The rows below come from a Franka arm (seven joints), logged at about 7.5 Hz.
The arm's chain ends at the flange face. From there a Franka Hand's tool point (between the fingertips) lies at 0.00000 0.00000 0.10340 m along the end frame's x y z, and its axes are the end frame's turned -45 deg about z.
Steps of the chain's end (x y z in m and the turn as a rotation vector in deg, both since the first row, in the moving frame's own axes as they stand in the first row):
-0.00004 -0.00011 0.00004 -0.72 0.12 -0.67
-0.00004 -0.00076 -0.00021 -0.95 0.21 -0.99
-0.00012 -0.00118 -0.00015 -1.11 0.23 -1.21
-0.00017 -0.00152 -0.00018 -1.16 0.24 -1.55
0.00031 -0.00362 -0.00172 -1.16 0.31 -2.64
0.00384 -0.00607 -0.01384 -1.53 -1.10 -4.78
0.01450 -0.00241 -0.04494 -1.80 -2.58 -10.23
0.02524 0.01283 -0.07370 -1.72 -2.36 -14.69
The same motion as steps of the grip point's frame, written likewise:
-0.00071 0.00097 0.00003 -0.59 -0.42 -0.67
-0.00042 0.00092 -0.00022 -0.82 -0.52 -0.99
-0.00036 0.00080 -0.00017 -0.95 -0.62 -1.21
-0.00020 0.00061 -0.00020 -0.99 -0.65 -1.55
0.00174 -0.00044 -0.00174 -1.04 -0.60 -2.64
0.00368 -0.00089 -0.01390 -0.30 -1.86 -4.78
0.00631 0.00806 -0.04510 0.55 -3.10 -10.23
0.00352 0.02678 -0.07383 0.45 -2.88 -14.69

